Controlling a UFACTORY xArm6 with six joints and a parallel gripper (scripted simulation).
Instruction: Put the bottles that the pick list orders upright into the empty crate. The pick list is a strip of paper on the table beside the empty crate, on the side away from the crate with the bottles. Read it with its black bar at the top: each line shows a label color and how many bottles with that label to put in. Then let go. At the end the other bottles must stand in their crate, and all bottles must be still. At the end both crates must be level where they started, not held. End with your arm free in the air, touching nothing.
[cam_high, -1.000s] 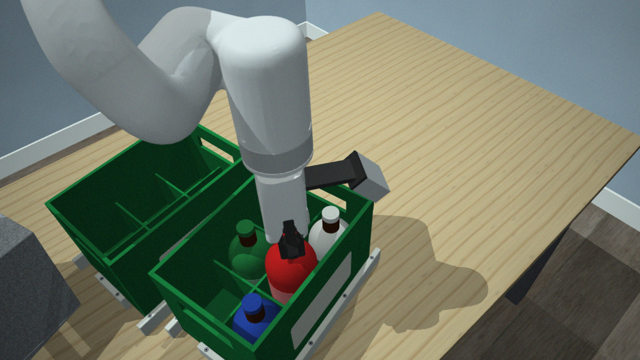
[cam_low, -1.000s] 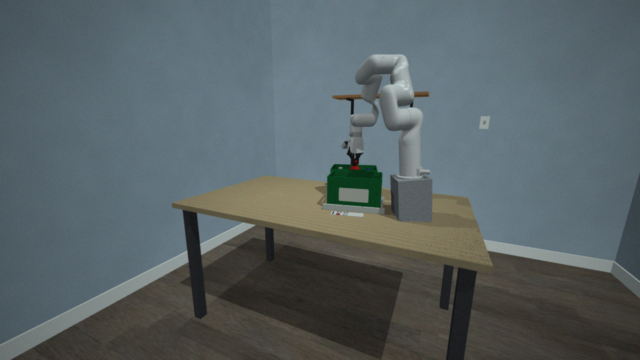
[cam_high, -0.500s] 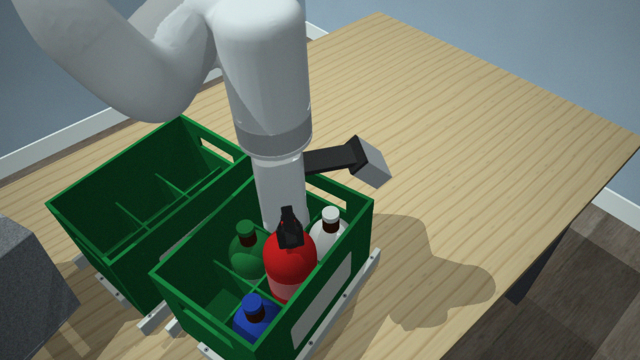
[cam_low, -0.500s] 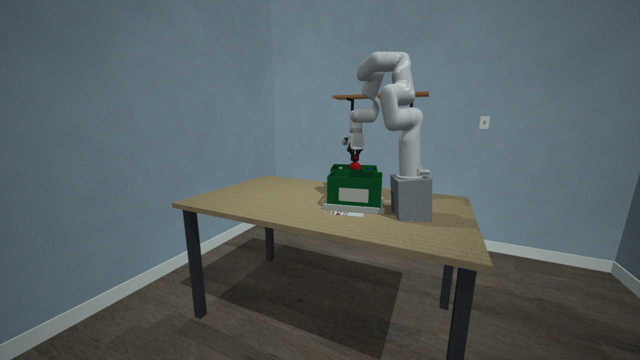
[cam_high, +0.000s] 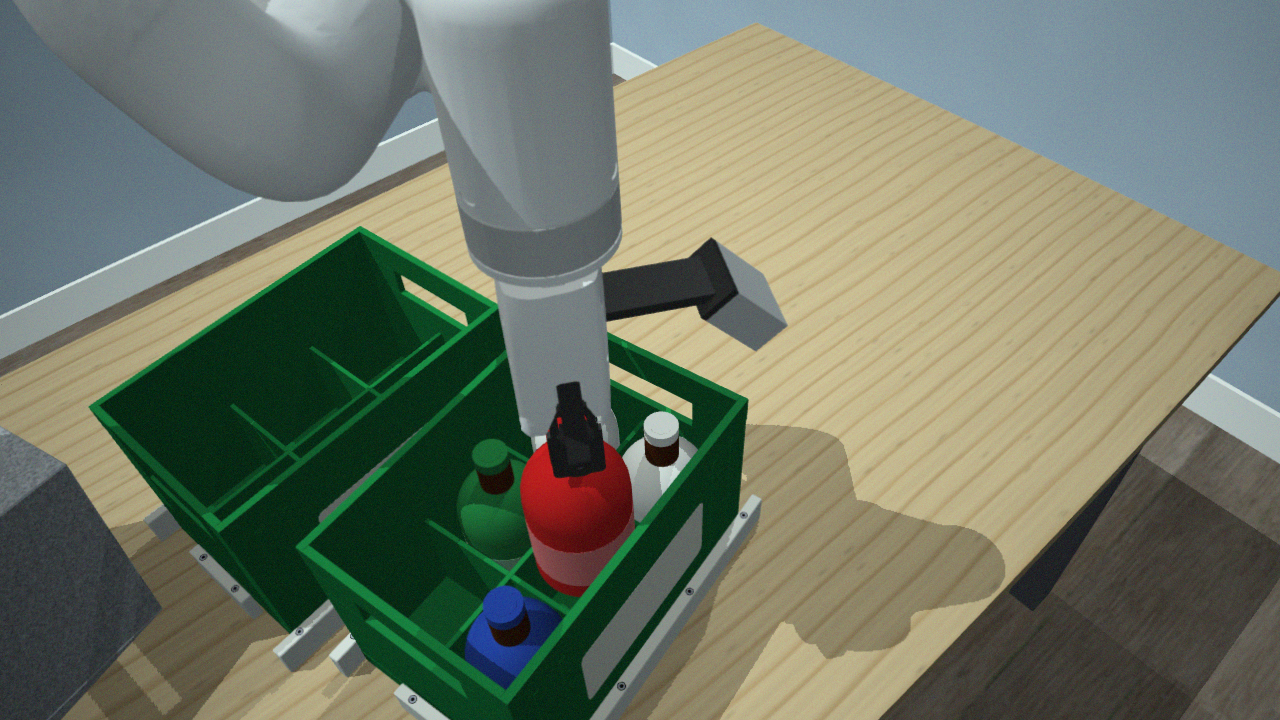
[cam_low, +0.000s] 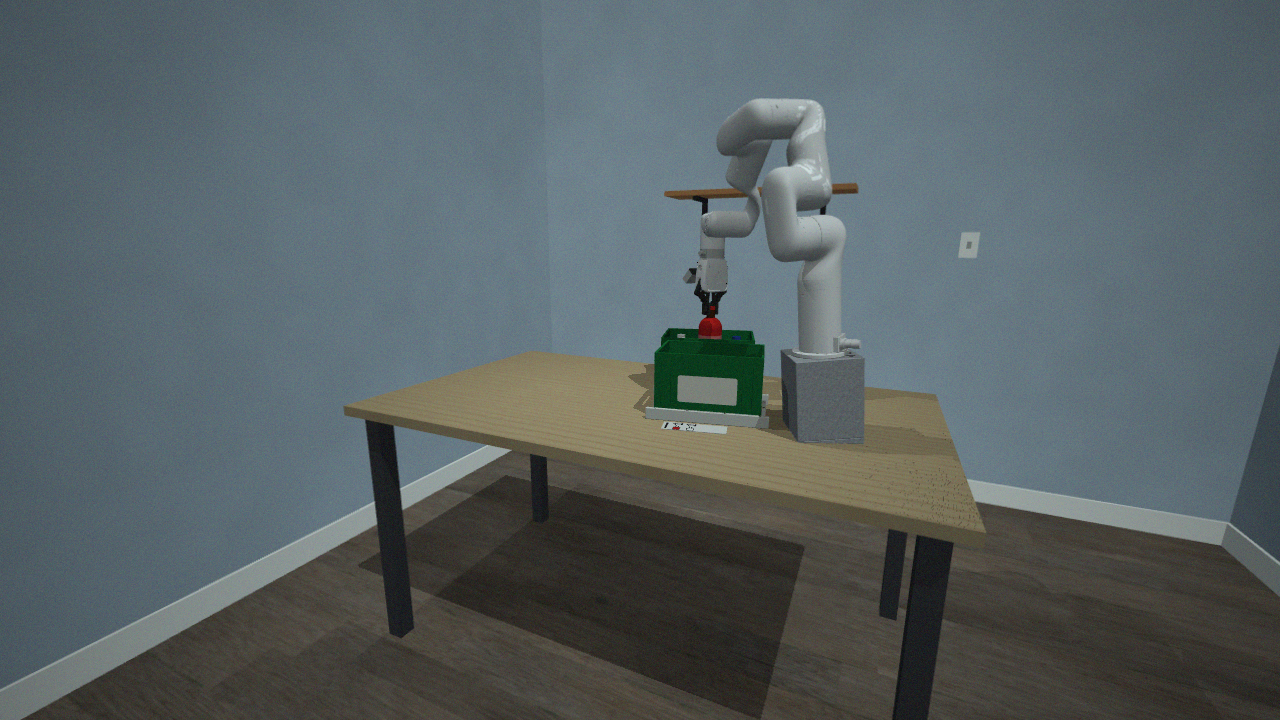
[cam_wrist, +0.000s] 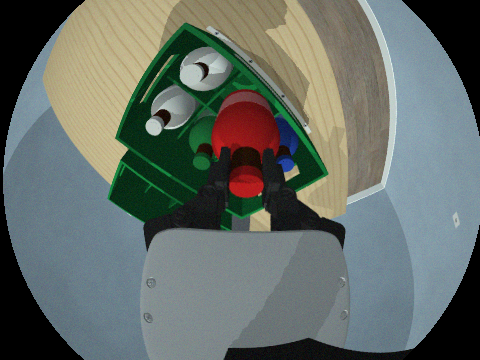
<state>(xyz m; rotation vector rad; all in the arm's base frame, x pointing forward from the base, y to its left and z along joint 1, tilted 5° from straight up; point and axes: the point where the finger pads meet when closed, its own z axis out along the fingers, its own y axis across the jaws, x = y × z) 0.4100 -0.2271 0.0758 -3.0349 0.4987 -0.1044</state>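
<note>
The red-label bottle is 7 cm below my hand. Also, from my hand: blue bottle: 8 cm behind, 4 cm to the right, 16 cm below; then pick list: 17 cm behind, 38 cm to the left, 25 cm below; then green bottle: 4 cm behind, 8 cm to the left, 16 cm below.
</note>
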